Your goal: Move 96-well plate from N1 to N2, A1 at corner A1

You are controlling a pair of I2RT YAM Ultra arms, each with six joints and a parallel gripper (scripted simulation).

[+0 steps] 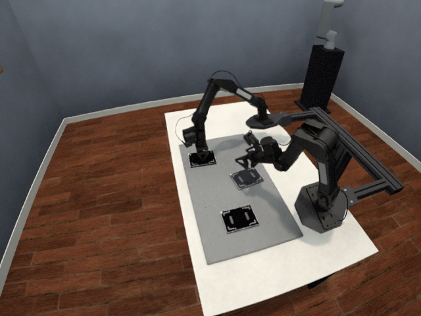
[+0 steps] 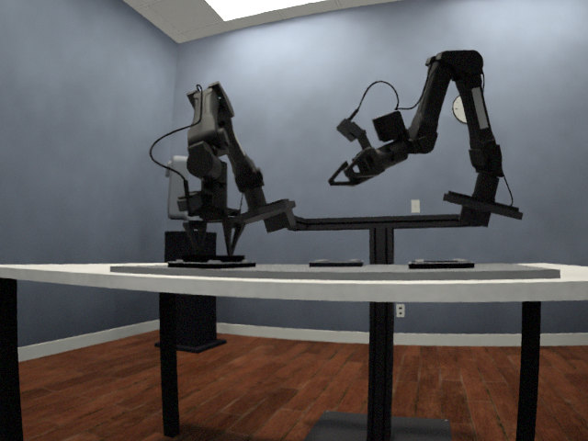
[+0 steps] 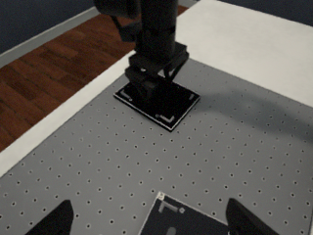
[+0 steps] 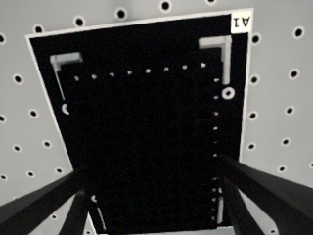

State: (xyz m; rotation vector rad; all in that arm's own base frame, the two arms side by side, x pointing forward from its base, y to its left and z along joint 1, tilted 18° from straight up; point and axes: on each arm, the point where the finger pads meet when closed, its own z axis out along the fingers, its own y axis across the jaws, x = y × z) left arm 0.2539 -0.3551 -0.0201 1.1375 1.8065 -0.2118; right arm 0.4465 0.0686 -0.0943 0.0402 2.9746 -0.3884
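Now: the black 96-well plate 10 mm below my right hand. From my right hand the other things lie so: dark grey nest: 220 mm behind, 210 mm to the left, 30 mm below.
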